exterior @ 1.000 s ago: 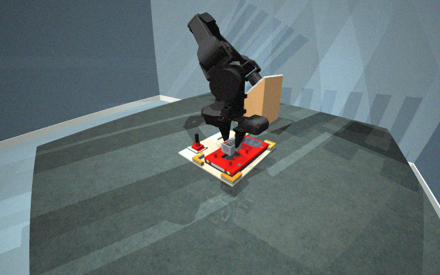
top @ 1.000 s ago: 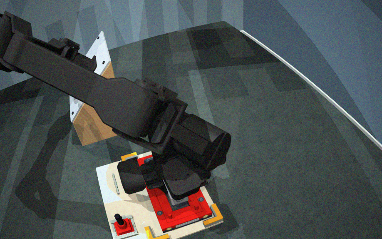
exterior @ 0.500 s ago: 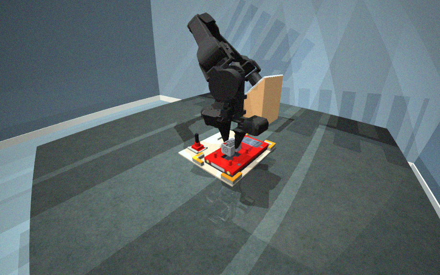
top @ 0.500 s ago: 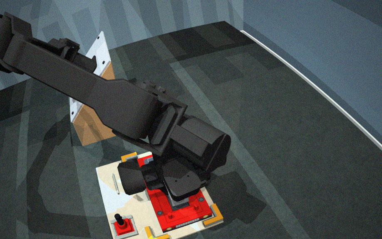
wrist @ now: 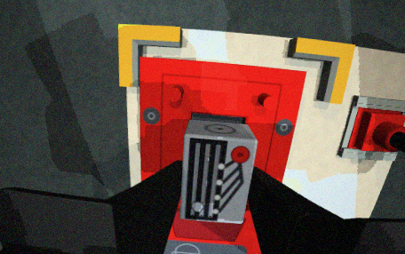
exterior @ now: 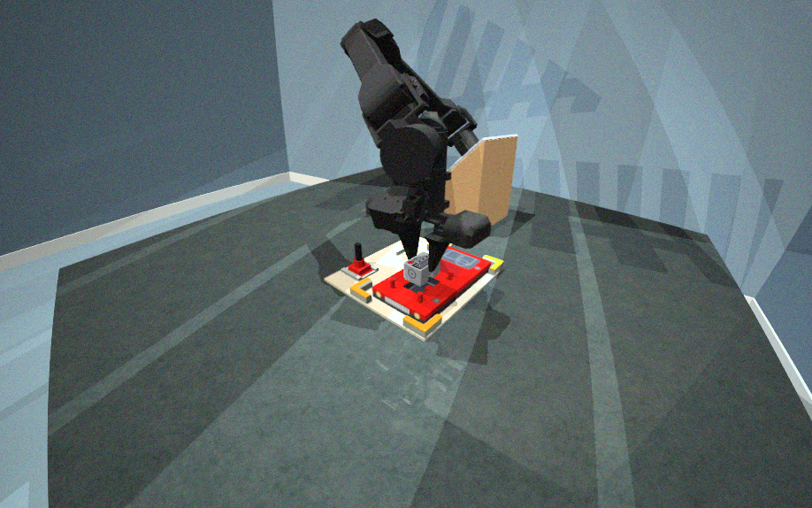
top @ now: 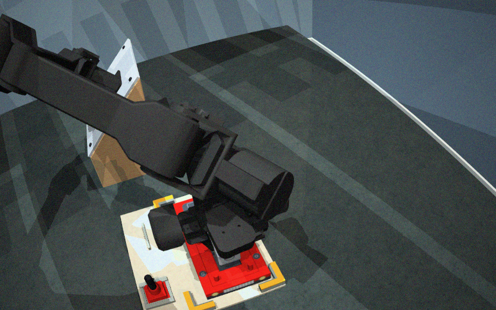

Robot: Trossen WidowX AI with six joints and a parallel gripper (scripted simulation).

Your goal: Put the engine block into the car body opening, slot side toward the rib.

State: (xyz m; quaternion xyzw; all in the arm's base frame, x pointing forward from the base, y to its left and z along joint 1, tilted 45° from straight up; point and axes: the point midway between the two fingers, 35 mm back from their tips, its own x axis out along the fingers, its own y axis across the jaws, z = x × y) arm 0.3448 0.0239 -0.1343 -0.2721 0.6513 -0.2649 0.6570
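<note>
Now: gripper tip 1 cm above the grey engine block. Round my gripper tip: grey bar 5 cm below, 4 cm behind, 3 cm to the right.
</note>
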